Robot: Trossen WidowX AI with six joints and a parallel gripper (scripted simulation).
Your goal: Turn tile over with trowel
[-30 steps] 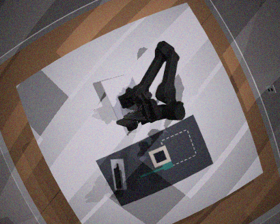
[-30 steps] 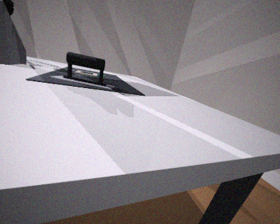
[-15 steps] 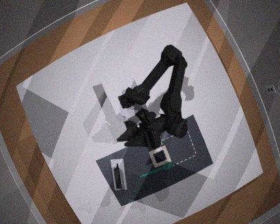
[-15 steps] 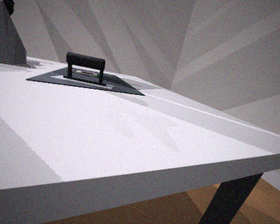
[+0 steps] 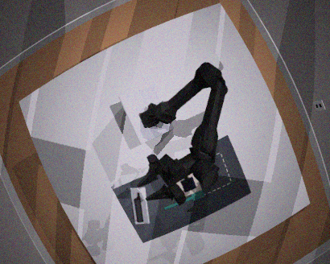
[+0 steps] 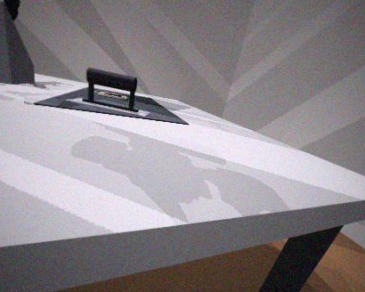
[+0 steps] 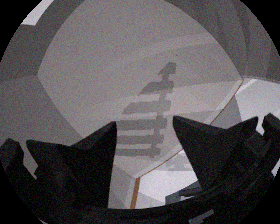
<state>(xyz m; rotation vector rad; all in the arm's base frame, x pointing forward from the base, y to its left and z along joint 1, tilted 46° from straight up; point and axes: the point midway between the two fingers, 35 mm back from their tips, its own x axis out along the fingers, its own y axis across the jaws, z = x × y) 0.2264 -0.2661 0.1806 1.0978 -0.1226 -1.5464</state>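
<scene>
Now: gripper tip 18 cm short of the trowel, 14 cm to the left of it and 44 cm above it. The rest, counted from my gripper tip: tile (14 cm ahead, 14 cm to the left, 48 cm below); dark mat (18 cm ahead, 10 cm to the left, 50 cm below).
</scene>
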